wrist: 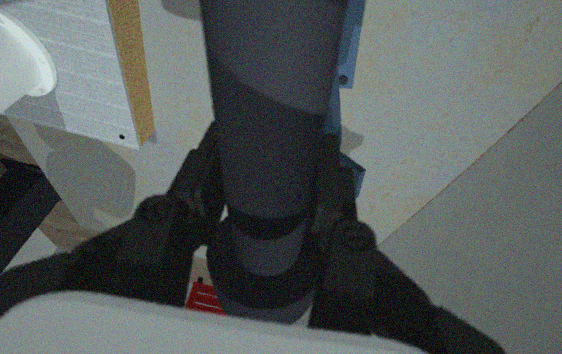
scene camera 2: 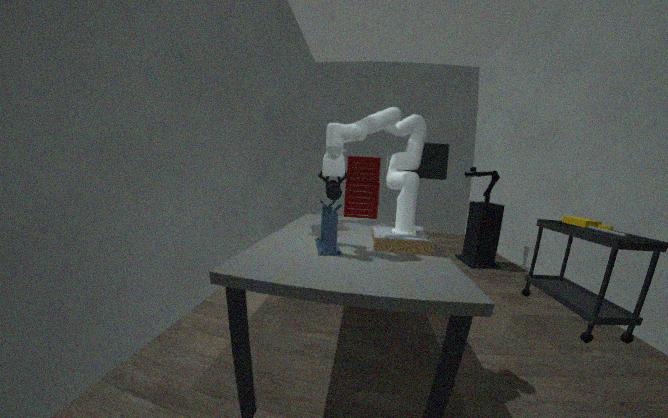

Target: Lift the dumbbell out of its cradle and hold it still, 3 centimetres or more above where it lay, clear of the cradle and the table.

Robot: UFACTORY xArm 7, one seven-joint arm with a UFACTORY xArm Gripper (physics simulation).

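Frame: origin at the arm's base, x up, y right, z ahead, level; centimetres.
Where they show: gripper, fingertip midpoint: [wrist: 273, 153]; arm's base at its link origin: [wrist: 11, 52] [scene camera 2: 403, 232].
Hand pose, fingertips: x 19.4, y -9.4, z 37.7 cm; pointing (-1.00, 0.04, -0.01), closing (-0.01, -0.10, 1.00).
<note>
Each offset is from my fingertips to the centre of the thing. Level surfaces: height alone.
The dark dumbbell @(dx +1.4, dy -0.9, dz -0.1 cm) [scene camera 2: 333, 190] [wrist: 272, 60] is up in the air, seen end-on in the scene view, with its near end just above the forked top of the blue cradle @(dx -15.2, dy -1.3, dz +1.0 cm) [scene camera 2: 329, 227] [wrist: 352, 50]. A narrow gap shows between them. In the wrist view the dumbbell runs lengthwise between the fingers, and parts of the blue cradle show below it on the right. My gripper [scene camera 2: 333, 183] [wrist: 273, 153] points down and is shut on the dumbbell, one finger on each side. The fingertips are hidden behind the dumbbell in the scene view.
The cradle stands on the grey table @(dx -26.0 cm) [scene camera 2: 290, 275]. The robot's base plate [scene camera 2: 405, 243] [wrist: 90, 75] is to the right of the cradle in the scene view. A red panel [scene camera 2: 362, 187] stands behind the table. A dark cart [scene camera 2: 645, 244] is at the far right.
</note>
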